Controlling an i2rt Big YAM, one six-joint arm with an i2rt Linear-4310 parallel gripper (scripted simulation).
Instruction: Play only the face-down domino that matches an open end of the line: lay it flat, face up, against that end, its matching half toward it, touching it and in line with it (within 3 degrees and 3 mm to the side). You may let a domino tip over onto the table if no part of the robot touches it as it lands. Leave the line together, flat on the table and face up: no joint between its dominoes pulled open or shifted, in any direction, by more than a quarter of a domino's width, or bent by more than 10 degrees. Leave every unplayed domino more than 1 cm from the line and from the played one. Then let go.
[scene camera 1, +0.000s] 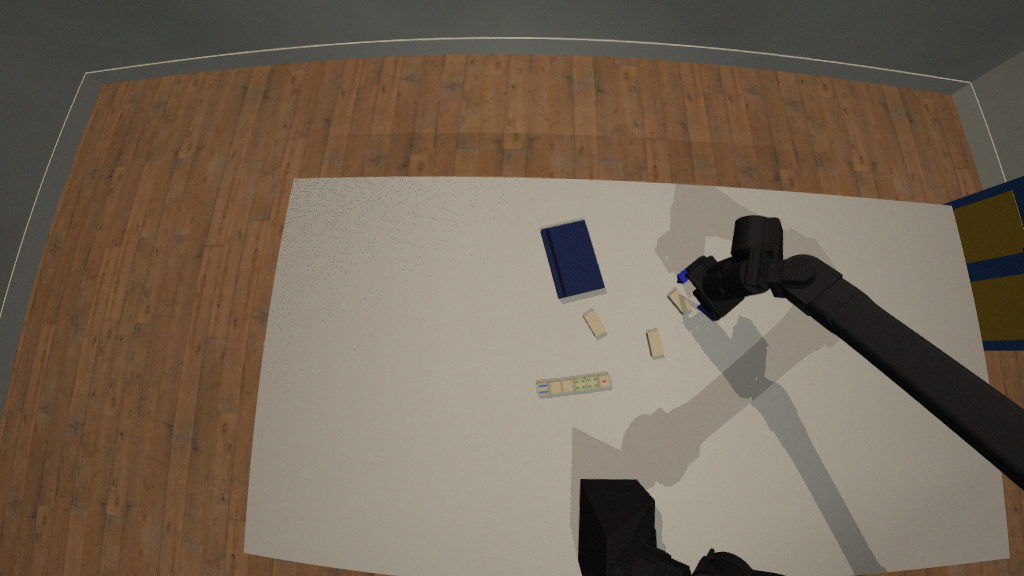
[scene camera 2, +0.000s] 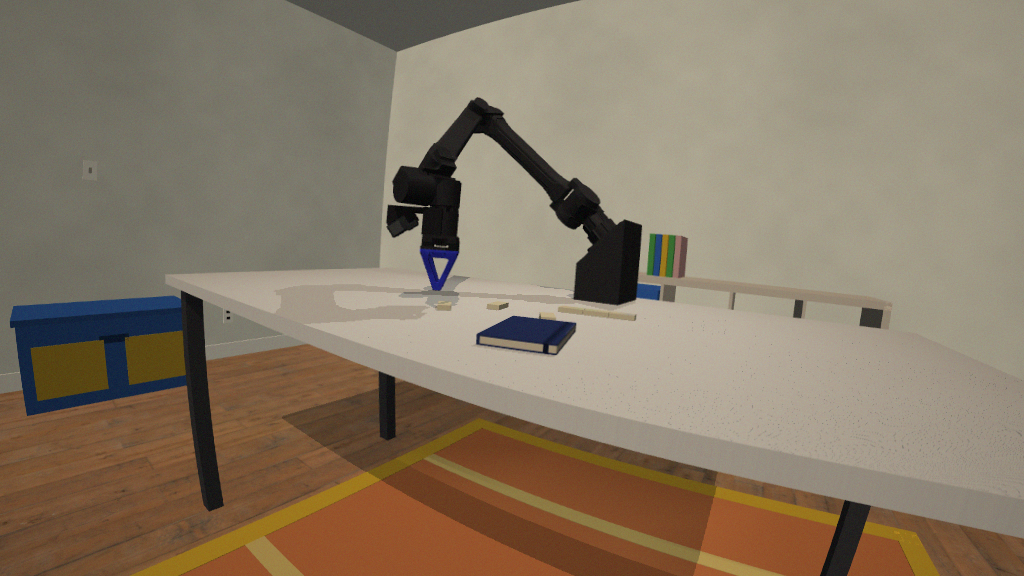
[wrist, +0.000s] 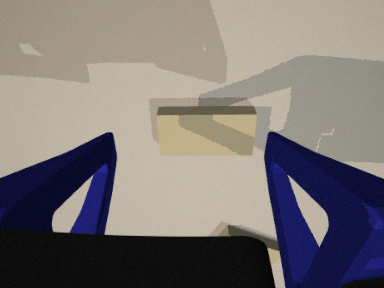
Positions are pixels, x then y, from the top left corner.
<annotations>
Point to a cream domino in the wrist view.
183, 130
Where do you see my gripper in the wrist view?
At 190, 144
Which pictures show the dark blue book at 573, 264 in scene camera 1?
Scene camera 1 and scene camera 2 only.
</annotations>
